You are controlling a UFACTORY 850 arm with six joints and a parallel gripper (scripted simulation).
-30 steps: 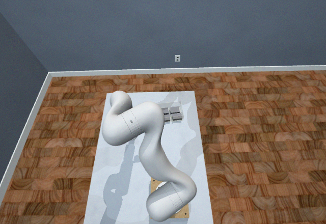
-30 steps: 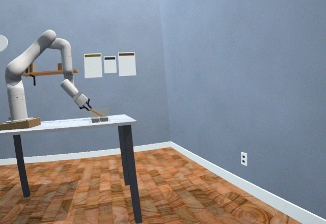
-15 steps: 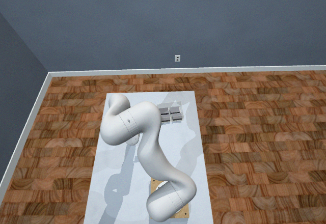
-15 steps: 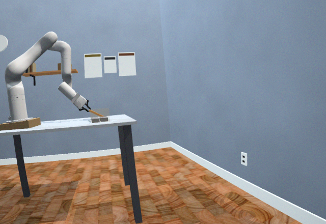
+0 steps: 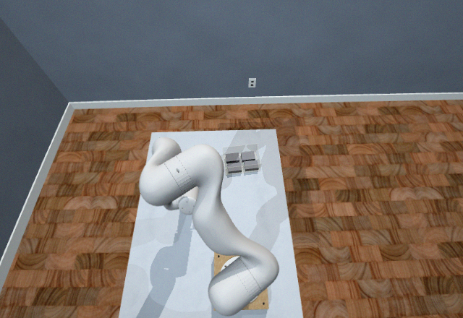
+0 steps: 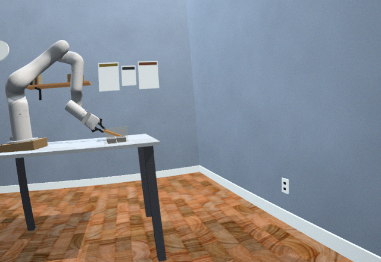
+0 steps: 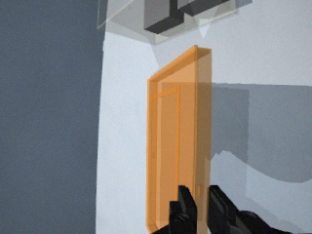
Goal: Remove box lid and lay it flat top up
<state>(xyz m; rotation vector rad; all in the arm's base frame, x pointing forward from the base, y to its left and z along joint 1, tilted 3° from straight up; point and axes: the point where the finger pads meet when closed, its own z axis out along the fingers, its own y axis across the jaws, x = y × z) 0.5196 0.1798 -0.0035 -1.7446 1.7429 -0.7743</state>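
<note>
Now: hand 8 cm short of the lid, 4 cm above it and 1 cm to the left of it. From my hand the other things lie so: box 27 cm to the right, 8 cm ahead, 3 cm below.
</note>
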